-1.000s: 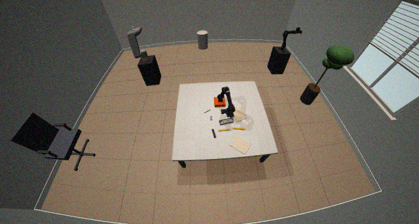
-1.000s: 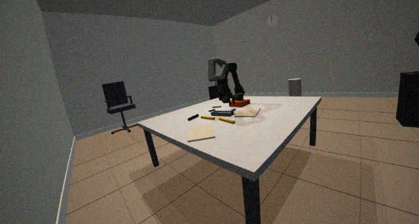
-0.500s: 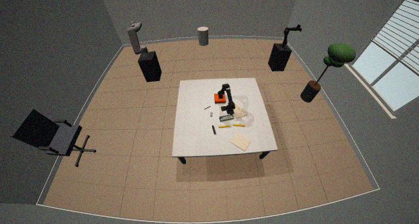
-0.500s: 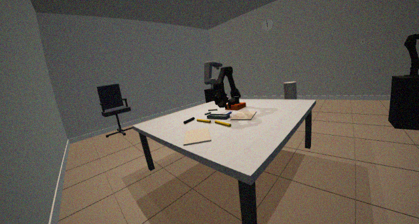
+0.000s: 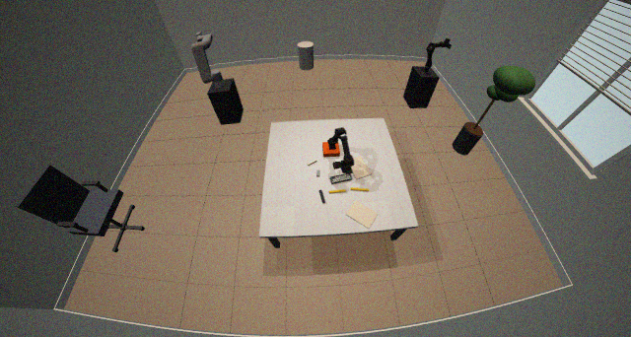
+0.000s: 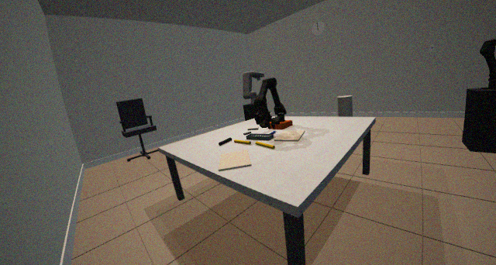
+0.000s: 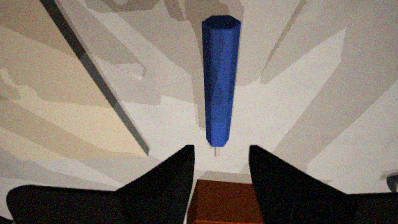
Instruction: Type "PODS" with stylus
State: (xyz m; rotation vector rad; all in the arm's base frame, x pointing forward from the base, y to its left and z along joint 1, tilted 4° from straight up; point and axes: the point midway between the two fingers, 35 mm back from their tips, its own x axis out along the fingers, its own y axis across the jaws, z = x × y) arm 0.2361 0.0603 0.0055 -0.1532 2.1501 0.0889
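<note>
Right now the blue stylus is 2 cm behind my gripper tip and 3 cm below it. The rest, counted from my gripper tip: tan pad: 49 cm ahead, 10 cm to the left, 4 cm below; then black rod: 29 cm ahead, 21 cm to the right, 3 cm below.
</note>
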